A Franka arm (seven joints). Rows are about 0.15 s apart.
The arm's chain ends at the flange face. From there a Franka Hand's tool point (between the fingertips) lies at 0.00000 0.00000 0.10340 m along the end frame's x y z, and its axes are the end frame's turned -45 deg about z.
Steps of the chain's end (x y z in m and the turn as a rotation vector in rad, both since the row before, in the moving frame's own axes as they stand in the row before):
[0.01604, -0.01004, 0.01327, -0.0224, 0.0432, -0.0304]
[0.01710, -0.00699, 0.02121, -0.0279, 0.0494, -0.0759]
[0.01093, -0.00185, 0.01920, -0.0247, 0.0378, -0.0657]
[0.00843, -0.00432, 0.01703, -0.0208, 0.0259, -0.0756]
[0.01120, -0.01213, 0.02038, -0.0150, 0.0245, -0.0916]
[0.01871, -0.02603, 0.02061, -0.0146, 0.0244, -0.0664]
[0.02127, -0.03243, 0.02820, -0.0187, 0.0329, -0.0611]
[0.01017, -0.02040, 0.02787, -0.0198, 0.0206, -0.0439]
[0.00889, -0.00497, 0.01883, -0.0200, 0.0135, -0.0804]
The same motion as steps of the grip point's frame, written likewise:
[0.02003, 0.00901, 0.01315, -0.0464, 0.0147, -0.0304]
[0.01882, 0.01273, 0.02104, -0.0547, 0.0152, -0.0759]
[0.01014, 0.01095, 0.01909, -0.0442, 0.0093, -0.0657]
[0.00952, 0.00630, 0.01697, -0.0330, 0.0036, -0.0756]
[0.01732, 0.00219, 0.02034, -0.0279, 0.0067, -0.0916]
[0.03245, -0.00235, 0.02057, -0.0276, 0.0069, -0.0664]
[0.03912, -0.00415, 0.02813, -0.0365, 0.0100, -0.0611]
[0.02174, -0.00428, 0.02783, -0.0286, 0.0006, -0.0439]
[0.00942, 0.00524, 0.01880, -0.0237, -0.0046, -0.0804]

